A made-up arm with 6 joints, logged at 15 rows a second.
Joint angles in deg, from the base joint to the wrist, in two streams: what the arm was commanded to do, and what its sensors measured. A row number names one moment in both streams.
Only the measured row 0 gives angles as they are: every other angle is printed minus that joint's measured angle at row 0.
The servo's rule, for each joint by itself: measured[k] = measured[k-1] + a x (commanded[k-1-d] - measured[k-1]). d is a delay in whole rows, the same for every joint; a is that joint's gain. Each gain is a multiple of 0.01, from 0.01 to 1. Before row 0 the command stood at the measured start. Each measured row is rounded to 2 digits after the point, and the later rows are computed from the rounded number. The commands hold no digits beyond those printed.
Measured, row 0: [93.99 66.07 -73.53 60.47 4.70 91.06]
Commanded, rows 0 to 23: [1.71 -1.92 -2.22 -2.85 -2.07 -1.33]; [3.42 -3.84 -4.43 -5.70 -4.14 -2.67]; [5.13 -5.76 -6.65 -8.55 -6.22 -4.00]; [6.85 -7.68 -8.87 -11.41 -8.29 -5.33]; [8.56 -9.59 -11.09 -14.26 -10.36 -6.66]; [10.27 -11.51 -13.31 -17.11 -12.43 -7.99]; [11.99 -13.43 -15.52 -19.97 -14.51 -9.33]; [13.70 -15.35 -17.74 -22.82 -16.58 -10.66]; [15.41 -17.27 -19.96 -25.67 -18.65 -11.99]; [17.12 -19.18 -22.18 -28.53 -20.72 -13.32]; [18.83 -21.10 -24.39 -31.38 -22.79 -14.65]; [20.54 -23.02 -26.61 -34.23 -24.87 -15.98]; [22.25 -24.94 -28.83 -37.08 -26.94 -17.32]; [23.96 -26.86 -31.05 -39.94 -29.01 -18.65]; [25.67 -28.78 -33.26 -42.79 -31.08 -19.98]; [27.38 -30.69 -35.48 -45.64 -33.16 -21.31]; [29.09 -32.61 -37.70 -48.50 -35.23 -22.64]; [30.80 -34.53 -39.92 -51.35 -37.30 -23.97]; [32.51 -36.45 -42.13 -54.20 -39.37 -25.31]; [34.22 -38.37 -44.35 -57.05 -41.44 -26.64]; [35.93 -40.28 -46.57 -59.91 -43.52 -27.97]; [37.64 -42.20 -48.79 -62.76 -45.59 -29.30]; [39.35 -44.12 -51.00 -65.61 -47.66 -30.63]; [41.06 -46.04 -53.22 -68.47 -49.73 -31.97]
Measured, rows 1 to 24: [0.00 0.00 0.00 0.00 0.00 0.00]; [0.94 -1.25 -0.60 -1.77 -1.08 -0.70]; [2.30 -2.93 -1.63 -4.21 -2.67 -1.74]; [3.86 -4.77 -2.99 -6.90 -4.52 -2.94]; [5.50 -6.66 -4.58 -9.70 -6.48 -4.21]; [7.18 -8.56 -6.34 -12.53 -8.50 -5.51]; [8.88 -10.48 -8.22 -15.37 -10.54 -6.82]; [10.59 -12.40 -10.19 -18.22 -12.60 -8.15]; [12.30 -14.32 -12.23 -21.07 -14.67 -9.48]; [14.01 -16.24 -14.32 -23.92 -16.74 -10.81]; [15.72 -18.15 -16.44 -26.78 -18.81 -12.14]; [17.43 -20.07 -18.59 -29.63 -20.88 -13.47]; [19.14 -21.99 -20.76 -32.48 -22.95 -14.80]; [20.85 -23.91 -22.94 -35.33 -25.02 -16.14]; [22.56 -25.83 -25.13 -38.19 -27.09 -17.47]; [24.27 -27.75 -27.33 -41.04 -29.16 -18.80]; [25.98 -29.66 -29.53 -43.89 -31.24 -20.13]; [27.69 -31.58 -31.74 -46.75 -33.31 -21.46]; [29.40 -33.50 -33.95 -49.60 -35.38 -22.79]; [31.11 -35.42 -36.16 -52.45 -37.45 -24.13]; [32.82 -37.34 -38.37 -55.30 -39.52 -25.46]; [34.53 -39.25 -40.58 -58.16 -41.60 -26.79]; [36.24 -41.17 -42.80 -61.01 -43.67 -28.12]; [37.95 -43.09 -45.01 -63.86 -45.74 -29.45]
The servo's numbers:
d 1
a 0.55 0.65 0.27 0.62 0.52 0.53

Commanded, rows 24 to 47: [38.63 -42.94 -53.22 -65.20 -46.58 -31.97]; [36.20 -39.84 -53.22 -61.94 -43.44 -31.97]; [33.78 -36.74 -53.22 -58.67 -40.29 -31.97]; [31.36 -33.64 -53.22 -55.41 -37.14 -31.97]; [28.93 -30.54 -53.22 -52.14 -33.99 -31.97]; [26.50 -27.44 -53.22 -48.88 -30.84 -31.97]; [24.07 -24.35 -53.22 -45.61 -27.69 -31.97]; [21.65 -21.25 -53.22 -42.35 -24.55 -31.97]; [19.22 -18.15 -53.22 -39.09 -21.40 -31.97]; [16.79 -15.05 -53.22 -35.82 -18.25 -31.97]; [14.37 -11.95 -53.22 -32.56 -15.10 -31.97]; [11.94 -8.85 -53.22 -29.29 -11.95 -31.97]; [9.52 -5.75 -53.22 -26.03 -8.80 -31.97]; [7.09 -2.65 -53.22 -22.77 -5.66 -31.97]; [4.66 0.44 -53.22 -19.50 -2.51 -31.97]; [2.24 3.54 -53.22 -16.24 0.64 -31.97]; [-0.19 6.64 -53.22 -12.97 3.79 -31.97]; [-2.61 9.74 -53.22 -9.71 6.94 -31.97]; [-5.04 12.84 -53.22 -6.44 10.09 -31.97]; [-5.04 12.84 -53.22 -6.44 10.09 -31.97]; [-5.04 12.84 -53.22 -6.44 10.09 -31.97]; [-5.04 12.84 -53.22 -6.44 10.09 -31.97]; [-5.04 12.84 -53.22 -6.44 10.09 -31.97]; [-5.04 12.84 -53.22 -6.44 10.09 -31.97]
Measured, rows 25 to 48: [39.66 -45.01 -47.23 -66.72 -47.81 -30.79]; [39.09 -43.66 -48.85 -65.78 -47.17 -31.42]; [37.50 -41.18 -50.03 -63.40 -45.23 -31.71]; [35.45 -38.29 -50.89 -60.47 -42.66 -31.85]; [33.20 -35.27 -51.52 -57.33 -39.79 -31.91]; [30.85 -32.20 -51.98 -54.11 -36.77 -31.94]; [28.46 -29.11 -52.31 -50.87 -33.69 -31.96]; [26.05 -26.02 -52.56 -47.61 -30.57 -31.97]; [23.63 -22.92 -52.74 -44.35 -27.44 -31.97]; [21.20 -19.82 -52.87 -41.09 -24.30 -31.97]; [18.77 -16.72 -52.96 -37.82 -21.15 -31.97]; [16.35 -13.62 -53.03 -34.56 -18.00 -31.97]; [13.92 -10.52 -53.08 -31.29 -14.85 -31.97]; [11.50 -7.42 -53.12 -28.03 -11.70 -31.97]; [9.07 -4.32 -53.15 -24.77 -8.56 -31.97]; [6.64 -1.23 -53.17 -21.50 -5.41 -31.97]; [4.22 1.87 -53.18 -18.24 -2.26 -31.97]; [1.79 4.97 -53.19 -14.97 0.89 -31.97]; [-0.63 8.07 -53.20 -11.71 4.04 -31.97]; [-3.06 11.17 -53.21 -8.44 7.19 -31.97]; [-4.15 12.26 -53.21 -7.20 8.70 -31.97]; [-4.64 12.64 -53.21 -6.73 9.42 -31.97]; [-4.86 12.77 -53.21 -6.55 9.77 -31.97]; [-4.96 12.82 -53.21 -6.48 9.94 -31.97]
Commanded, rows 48 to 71: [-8.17 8.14 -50.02 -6.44 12.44 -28.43]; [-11.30 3.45 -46.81 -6.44 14.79 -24.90]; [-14.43 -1.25 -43.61 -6.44 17.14 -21.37]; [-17.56 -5.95 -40.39 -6.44 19.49 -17.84]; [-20.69 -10.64 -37.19 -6.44 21.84 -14.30]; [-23.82 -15.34 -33.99 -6.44 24.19 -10.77]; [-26.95 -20.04 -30.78 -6.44 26.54 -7.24]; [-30.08 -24.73 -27.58 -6.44 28.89 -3.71]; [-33.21 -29.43 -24.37 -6.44 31.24 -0.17]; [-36.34 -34.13 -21.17 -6.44 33.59 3.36]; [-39.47 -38.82 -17.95 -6.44 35.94 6.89]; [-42.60 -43.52 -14.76 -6.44 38.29 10.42]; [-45.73 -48.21 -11.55 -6.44 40.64 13.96]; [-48.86 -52.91 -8.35 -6.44 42.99 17.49]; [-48.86 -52.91 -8.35 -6.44 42.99 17.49]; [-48.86 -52.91 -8.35 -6.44 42.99 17.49]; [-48.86 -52.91 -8.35 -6.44 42.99 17.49]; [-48.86 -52.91 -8.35 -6.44 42.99 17.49]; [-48.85 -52.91 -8.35 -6.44 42.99 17.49]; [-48.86 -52.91 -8.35 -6.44 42.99 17.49]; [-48.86 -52.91 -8.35 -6.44 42.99 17.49]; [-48.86 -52.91 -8.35 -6.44 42.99 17.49]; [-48.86 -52.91 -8.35 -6.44 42.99 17.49]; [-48.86 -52.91 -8.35 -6.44 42.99 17.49]
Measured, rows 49 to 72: [-5.00 12.83 -53.21 -6.46 10.02 -31.97]; [-6.74 9.78 -52.35 -6.45 11.28 -30.09]; [-9.25 5.67 -50.85 -6.44 13.11 -27.34]; [-12.10 1.17 -48.90 -6.44 15.21 -24.18]; [-15.10 -3.46 -46.60 -6.44 17.44 -20.82]; [-18.17 -8.13 -44.06 -6.44 19.73 -17.36]; [-21.28 -12.82 -41.34 -6.44 22.05 -13.87]; [-24.40 -17.51 -38.49 -6.44 24.38 -10.36]; [-27.52 -22.20 -35.54 -6.44 26.73 -6.84]; [-30.65 -26.90 -32.52 -6.44 29.08 -3.30]; [-33.78 -31.60 -29.46 -6.44 31.43 0.23]; [-36.91 -36.29 -26.35 -6.44 33.78 3.76]; [-40.04 -40.99 -23.22 -6.44 36.13 7.29]; [-43.17 -45.68 -20.07 -6.44 38.48 10.83]; [-46.30 -50.38 -16.91 -6.44 40.83 14.36]; [-47.71 -52.02 -14.60 -6.44 41.95 16.02]; [-48.34 -52.60 -12.91 -6.44 42.49 16.80]; [-48.63 -52.80 -11.68 -6.44 42.75 17.17]; [-48.76 -52.87 -10.78 -6.44 42.87 17.34]; [-48.81 -52.90 -10.12 -6.44 42.93 17.42]; [-48.84 -52.91 -9.64 -6.44 42.96 17.46]; [-48.85 -52.91 -9.29 -6.44 42.98 17.48]; [-48.86 -52.91 -9.04 -6.44 42.99 17.49]; [-48.86 -52.91 -8.85 -6.44 42.99 17.49]
